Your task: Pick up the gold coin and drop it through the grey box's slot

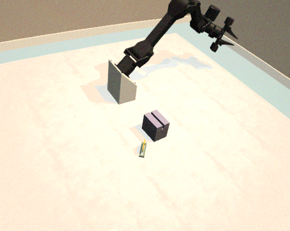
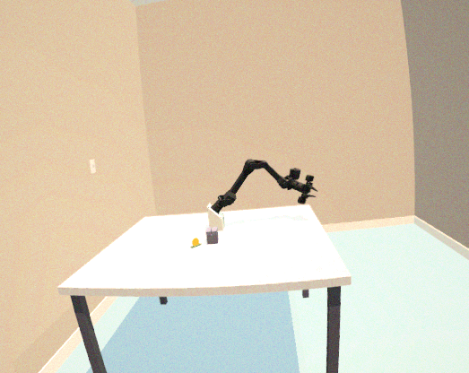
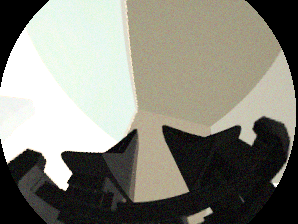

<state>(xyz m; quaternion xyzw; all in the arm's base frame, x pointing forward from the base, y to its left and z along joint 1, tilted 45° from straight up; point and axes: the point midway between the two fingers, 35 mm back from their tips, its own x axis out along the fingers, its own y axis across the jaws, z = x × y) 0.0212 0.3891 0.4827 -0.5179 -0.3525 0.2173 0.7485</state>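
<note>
Now: the gold coin 72 cm to the right of my gripper tip, 28 cm ahead of it and 15 cm below it.
</note>
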